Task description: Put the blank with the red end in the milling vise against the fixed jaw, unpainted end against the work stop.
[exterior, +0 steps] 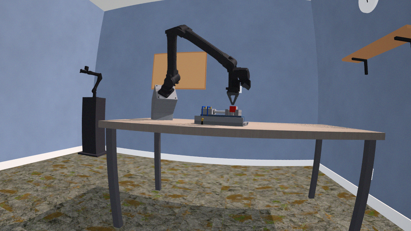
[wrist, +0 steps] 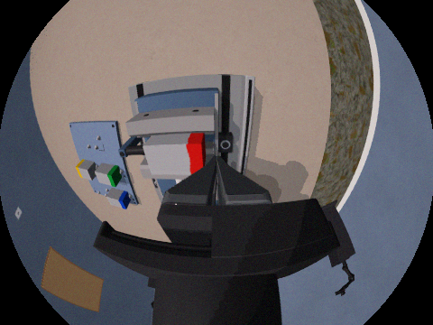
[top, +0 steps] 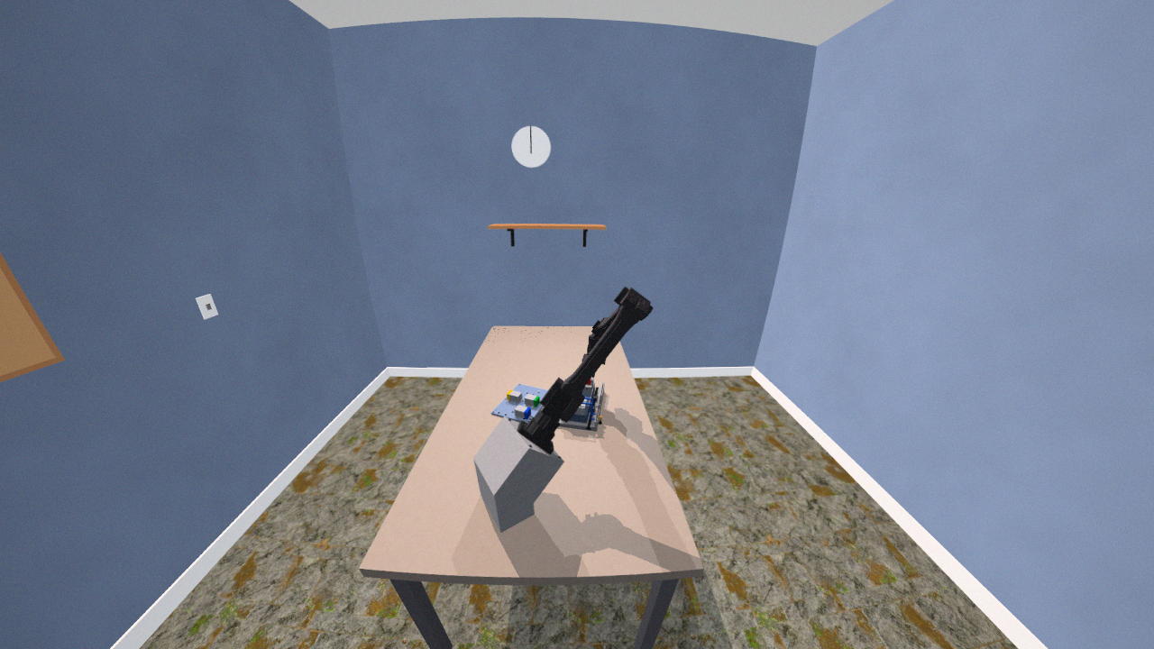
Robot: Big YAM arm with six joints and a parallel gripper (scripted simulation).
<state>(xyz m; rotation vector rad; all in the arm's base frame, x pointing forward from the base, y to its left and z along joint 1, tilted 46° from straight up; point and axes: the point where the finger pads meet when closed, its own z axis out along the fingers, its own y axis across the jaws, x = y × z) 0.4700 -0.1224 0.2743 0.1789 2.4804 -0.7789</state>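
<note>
My hand is 3 cm short of the work stop, 10 cm to the right of it and 4 cm above it. The rest, counted from my hand: green-ended blank 2 cm behind, 28 cm to the left, 10 cm below; blue plate 32 cm to the left, 13 cm below; vise 6 cm behind, 7 cm to the left, 9 cm below.
</note>
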